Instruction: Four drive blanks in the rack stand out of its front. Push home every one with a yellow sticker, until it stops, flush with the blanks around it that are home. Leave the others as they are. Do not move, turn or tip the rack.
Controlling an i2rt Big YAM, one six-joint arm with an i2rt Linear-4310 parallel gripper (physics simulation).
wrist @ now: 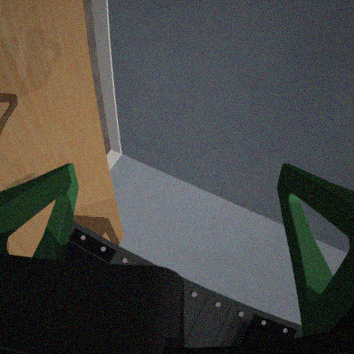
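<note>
Part of the rack's dark front [212,316] shows low in the wrist view as a slanting strip with a row of small pale screw heads. Dark grey blanks are in it, with a black section [94,244] near its left end and another black section [272,328] near its right end. No yellow sticker can be made out, and which blanks stand out cannot be told. My gripper [177,174] is open with nothing between its green fingers. The fingertips show above the strip in the picture. The black gripper body hides part of the strip.
A wooden surface [45,120] is at the left, with brown shadows on it. A pale grey surface [200,225] adjoins the strip. A narrow pale edge [106,75] runs along the wood, and a blue-grey surface [225,90] fills the upper right.
</note>
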